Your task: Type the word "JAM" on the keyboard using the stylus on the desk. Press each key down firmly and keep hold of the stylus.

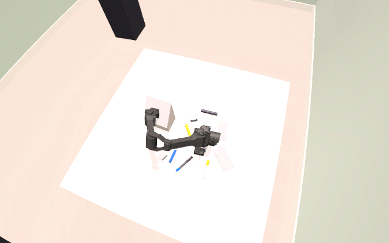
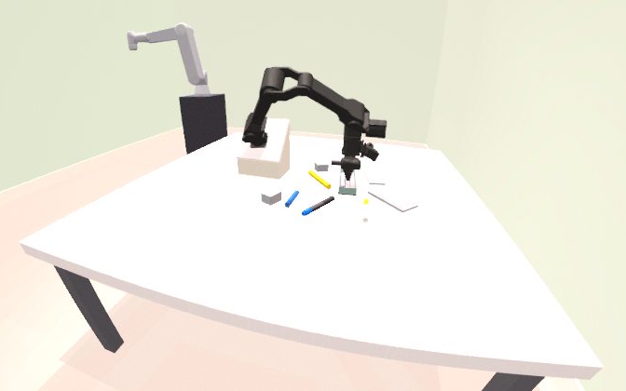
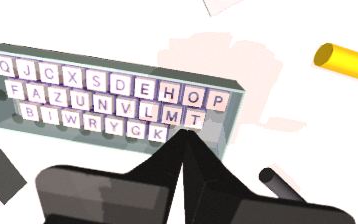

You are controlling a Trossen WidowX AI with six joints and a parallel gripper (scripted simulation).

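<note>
My gripper tip is 16 cm past the blue stylus, 9 cm to the left of it and 3 cm above it. From my gripper tip the other things lie so: blue-capped pen (17 cm to the right, 9 cm behind, 3 cm below); then yellow marker (11 cm behind, 6 cm to the left, 3 cm below); then grey stylus tip (16 cm behind, 5 cm to the right, 3 cm below).
</note>
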